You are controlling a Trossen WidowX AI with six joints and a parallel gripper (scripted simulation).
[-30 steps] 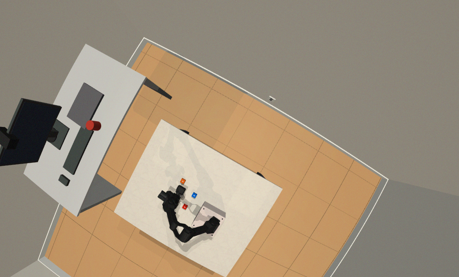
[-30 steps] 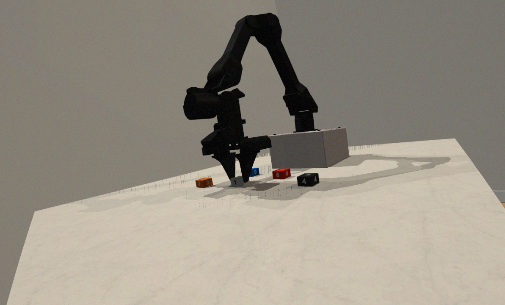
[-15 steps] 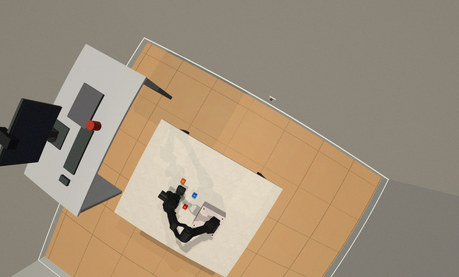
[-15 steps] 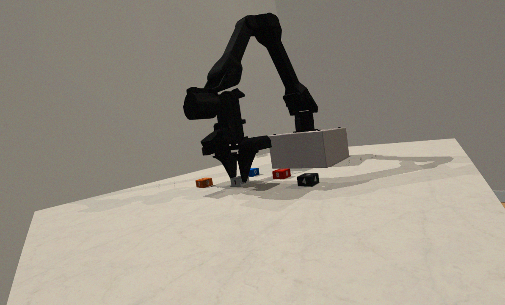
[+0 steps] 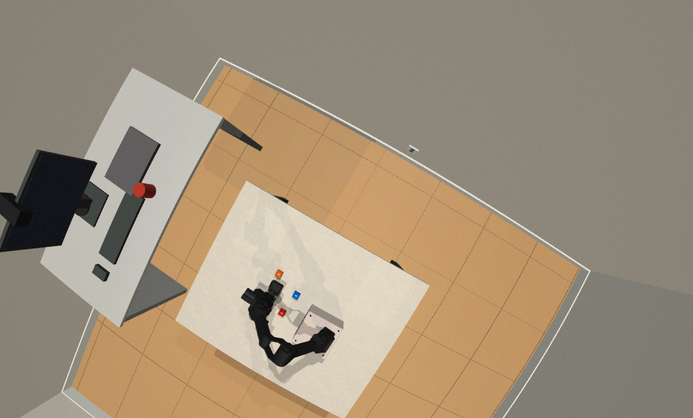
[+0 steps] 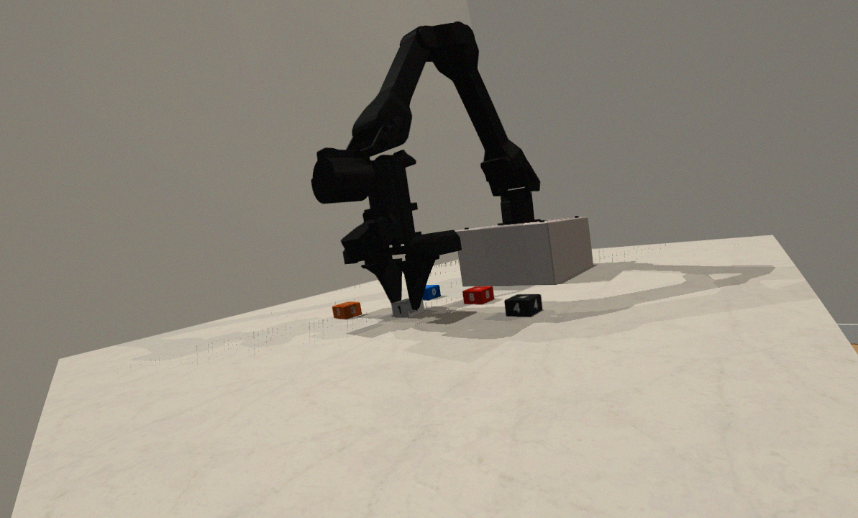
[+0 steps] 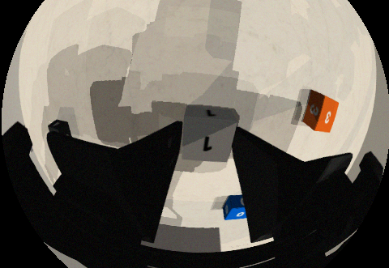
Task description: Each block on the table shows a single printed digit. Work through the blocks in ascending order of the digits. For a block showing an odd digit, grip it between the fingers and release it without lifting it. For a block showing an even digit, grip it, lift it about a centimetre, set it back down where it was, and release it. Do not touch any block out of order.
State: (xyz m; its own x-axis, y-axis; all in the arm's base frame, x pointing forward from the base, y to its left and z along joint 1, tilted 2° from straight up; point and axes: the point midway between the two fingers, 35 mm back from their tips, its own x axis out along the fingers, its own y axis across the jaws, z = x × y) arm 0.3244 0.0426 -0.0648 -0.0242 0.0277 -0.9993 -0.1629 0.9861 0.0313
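Now: gripper tip right at the white block. Round my gripper tip: orange block (40 mm ahead, 100 mm to the right); then blue block (90 mm behind, 70 mm to the right); then red block (90 mm behind, 50 mm to the left).
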